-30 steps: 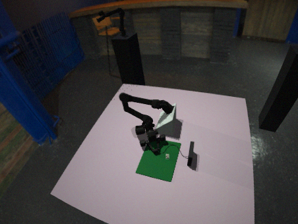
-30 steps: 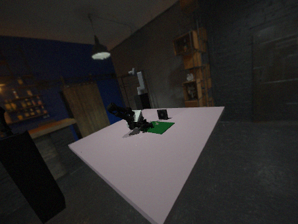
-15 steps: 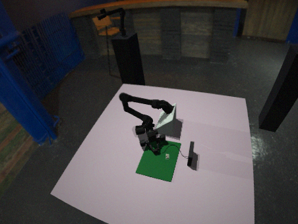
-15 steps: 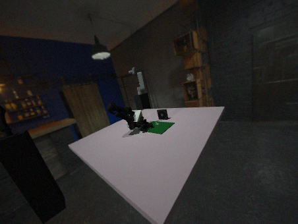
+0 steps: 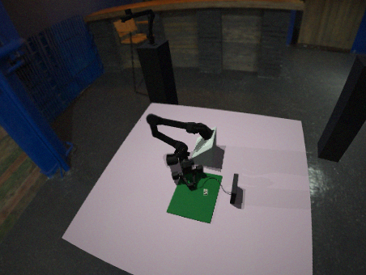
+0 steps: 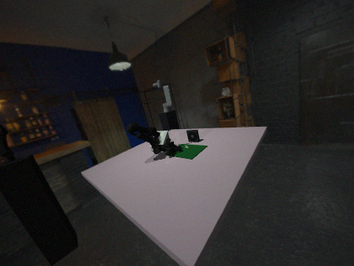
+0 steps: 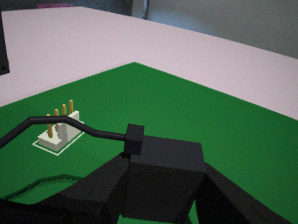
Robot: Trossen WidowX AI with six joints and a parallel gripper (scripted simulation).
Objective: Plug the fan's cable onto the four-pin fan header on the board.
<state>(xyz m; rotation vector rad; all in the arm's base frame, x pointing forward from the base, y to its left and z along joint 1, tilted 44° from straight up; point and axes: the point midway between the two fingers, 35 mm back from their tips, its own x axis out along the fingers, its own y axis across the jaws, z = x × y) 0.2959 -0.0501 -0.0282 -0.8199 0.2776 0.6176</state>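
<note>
The fan plug lies 10 mm below my gripper tip. The rest, counted from my gripper tip: green board (50 mm below, 30 mm to the left, 20 mm ahead); white four-pin fan header (80 mm to the left, 30 mm below); black fan (230 mm to the left, 40 mm behind, 30 mm above).
</note>
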